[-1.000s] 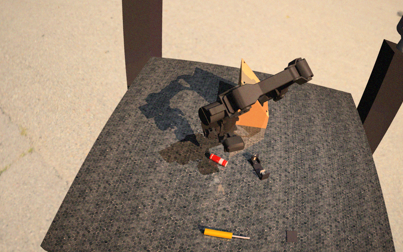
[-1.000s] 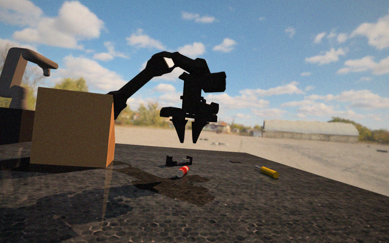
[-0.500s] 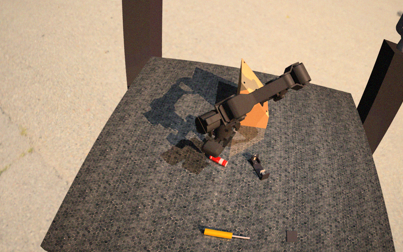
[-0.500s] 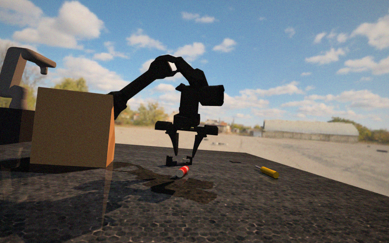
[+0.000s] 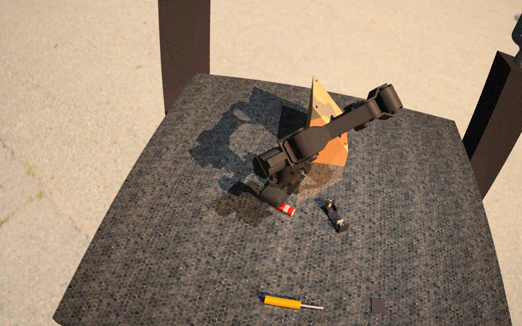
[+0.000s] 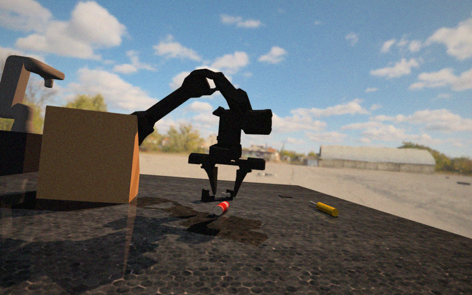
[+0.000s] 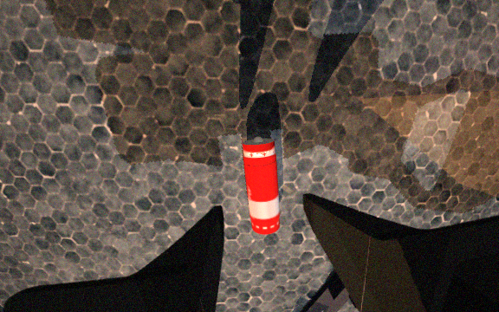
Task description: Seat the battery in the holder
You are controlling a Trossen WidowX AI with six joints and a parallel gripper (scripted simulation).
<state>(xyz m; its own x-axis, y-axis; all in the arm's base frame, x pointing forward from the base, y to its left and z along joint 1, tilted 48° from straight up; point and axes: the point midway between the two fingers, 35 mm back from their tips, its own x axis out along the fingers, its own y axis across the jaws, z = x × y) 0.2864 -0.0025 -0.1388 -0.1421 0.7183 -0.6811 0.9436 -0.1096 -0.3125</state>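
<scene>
My gripper tip is 3 cm above the battery. From my gripper tip the other things lie so: yellow-handled screwdriver 31 cm ahead, 12 cm to the left, 3 cm below.
</scene>
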